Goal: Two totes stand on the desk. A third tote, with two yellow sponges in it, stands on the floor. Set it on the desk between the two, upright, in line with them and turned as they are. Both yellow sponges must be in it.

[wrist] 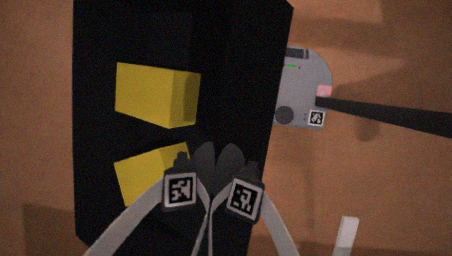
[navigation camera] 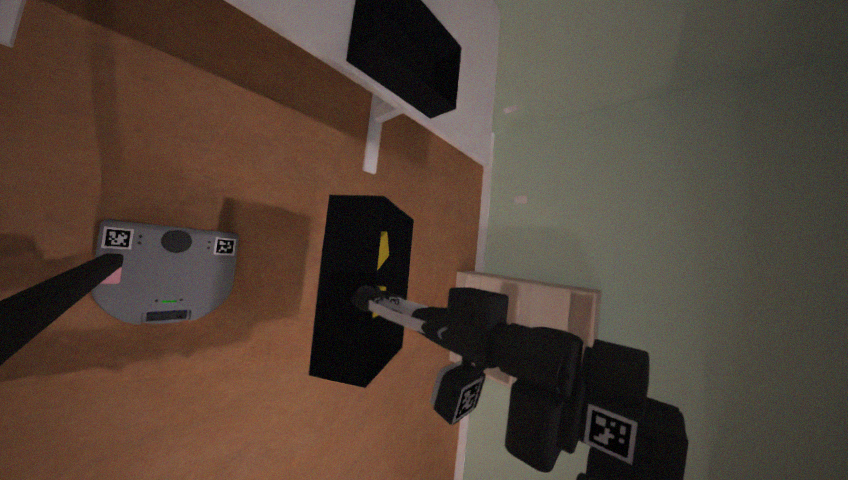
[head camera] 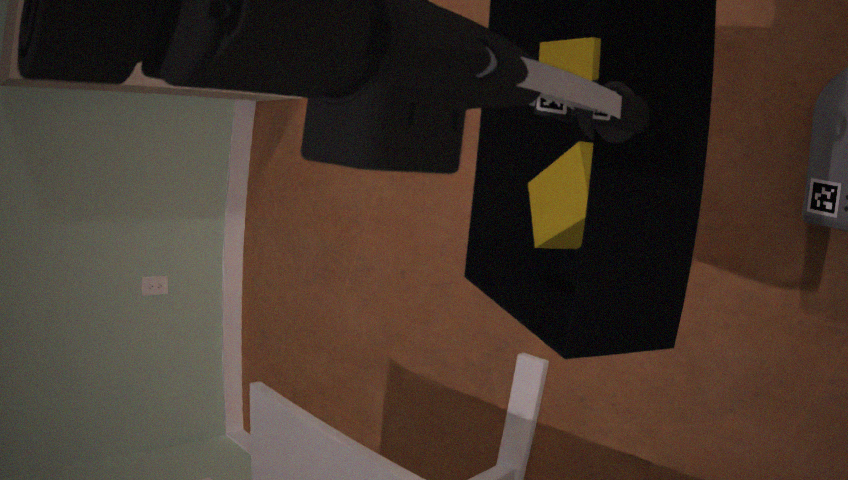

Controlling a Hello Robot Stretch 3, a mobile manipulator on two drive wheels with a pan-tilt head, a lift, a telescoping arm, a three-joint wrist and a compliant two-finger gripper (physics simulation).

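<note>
The black tote (head camera: 642, 255) (navigation camera: 342, 339) (wrist: 240, 55) hangs upright above the floor, in front of the robot base. My gripper (head camera: 615, 113) (navigation camera: 364, 297) (wrist: 220, 161) is shut on its wall; the fingertips lie close together there, and the dark wall between them is hard to make out. One yellow sponge (head camera: 559, 205) (navigation camera: 383, 249) (wrist: 144, 172) lies in the tote, partly behind a finger in the wrist view. The other yellow sponge (head camera: 580, 53) (navigation camera: 382, 289) (wrist: 142, 95) is also inside. One black desk tote (navigation camera: 407, 59) stands on the white desk (head camera: 297, 443) (navigation camera: 476, 89). The second desk tote does not show.
A desk leg (head camera: 529, 386) (navigation camera: 371, 145) (wrist: 347, 235) reaches the floor near the held tote. A pale shelf unit (navigation camera: 529, 282) stands against the green wall, behind the arm. The grey robot base (navigation camera: 178, 276) (wrist: 300, 85) is on the tote's other side.
</note>
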